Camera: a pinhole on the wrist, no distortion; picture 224 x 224 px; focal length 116.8 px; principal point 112.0 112.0 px. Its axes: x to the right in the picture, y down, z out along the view. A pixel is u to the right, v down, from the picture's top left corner.
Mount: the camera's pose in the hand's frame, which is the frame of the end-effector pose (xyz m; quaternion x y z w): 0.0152 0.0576 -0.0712 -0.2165 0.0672 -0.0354 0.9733
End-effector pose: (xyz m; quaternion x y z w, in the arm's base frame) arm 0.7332 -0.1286 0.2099 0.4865 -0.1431 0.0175 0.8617
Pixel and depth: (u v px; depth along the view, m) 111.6 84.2 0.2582
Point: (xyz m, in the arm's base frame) 0.7193 -0.2338 0.4051
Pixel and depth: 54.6 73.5 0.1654
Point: 0.6522 -0.1717 0.3229
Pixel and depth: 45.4 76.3 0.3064
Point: 0.5411 -0.2765 0.4055
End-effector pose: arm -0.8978 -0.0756 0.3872 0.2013 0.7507 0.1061 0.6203
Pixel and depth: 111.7 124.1 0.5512
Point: -0.4656 0.2341 0.3570
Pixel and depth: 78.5 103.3 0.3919
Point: -0.5589 0.0637 0.4430
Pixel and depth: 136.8 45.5 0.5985
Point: -0.3514 -0.0484 0.0669
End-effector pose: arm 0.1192 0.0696 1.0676 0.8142 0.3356 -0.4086 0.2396
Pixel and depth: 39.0 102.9 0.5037
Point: -0.0033 -0.4707 1.0440
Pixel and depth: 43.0 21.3 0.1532
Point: 0.0469 -0.0500 1.0468
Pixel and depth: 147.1 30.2 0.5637
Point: -0.1253 -0.1771 0.5307
